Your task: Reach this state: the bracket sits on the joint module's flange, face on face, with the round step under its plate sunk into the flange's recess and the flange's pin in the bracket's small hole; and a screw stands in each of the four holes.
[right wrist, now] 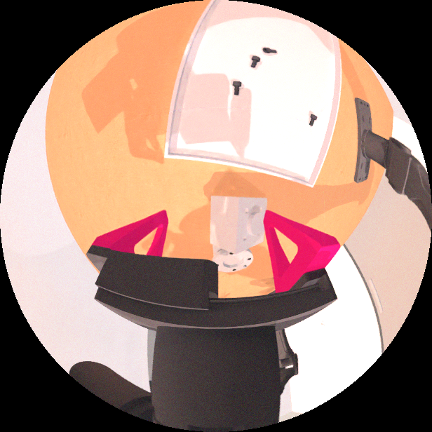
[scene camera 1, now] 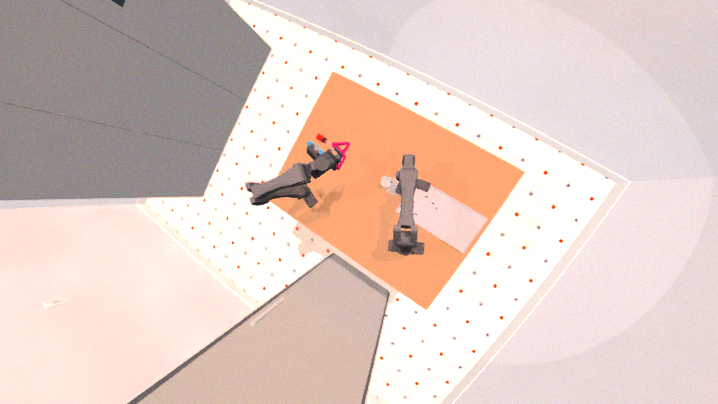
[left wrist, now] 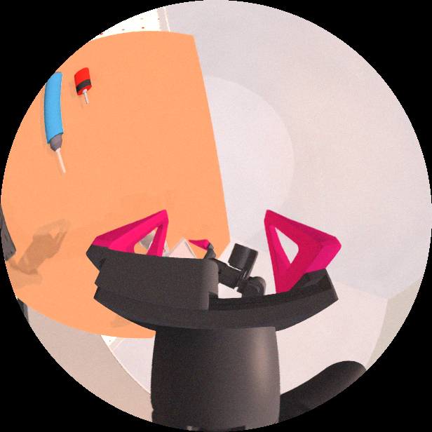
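Seen in the pictures: left gripper, fingertip midpoint: (scene camera 1: 347,149); left arm's base at its link origin: (scene camera 1: 305,192).
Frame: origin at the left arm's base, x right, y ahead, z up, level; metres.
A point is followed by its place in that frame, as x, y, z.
Observation:
A white box-like body (scene camera 1: 393,187) @(0.288, 0.462, 0.050) (right wrist: 237,222) stands on the orange mat, with a round white disc (scene camera 1: 386,181) @(0.240, 0.450, 0.054) (right wrist: 233,261) with dark holes at its end. Which parts are the bracket and which the joint module, and whether they are seated, I cannot tell. Several black screws (right wrist: 237,87) (right wrist: 255,61) (right wrist: 312,119) lie on the white tray (scene camera 1: 469,236) @(0.726, 0.646, 0.004) (right wrist: 240,163). My right gripper (right wrist: 215,215) is open and empty, above the white body, which shows between its fingers; the arm hides it in scene camera 1. My left gripper (scene camera 1: 343,155) @(0.041, 0.398, 0.275) (left wrist: 215,215) is open and empty, above the mat's left part.
A blue-handled driver (left wrist: 54,107) and a short red-handled driver (scene camera 1: 321,137) @(-0.199, 0.281, 0.032) (left wrist: 82,80) lie on the orange mat (scene camera 1: 381,125) @(-0.045, 0.602, 0.000) (left wrist: 140,125), near my left gripper. The right arm spans over the tray's near end. Grey cabinets (scene camera 1: 125,110) (scene camera 1: 311,336) stand around the table.

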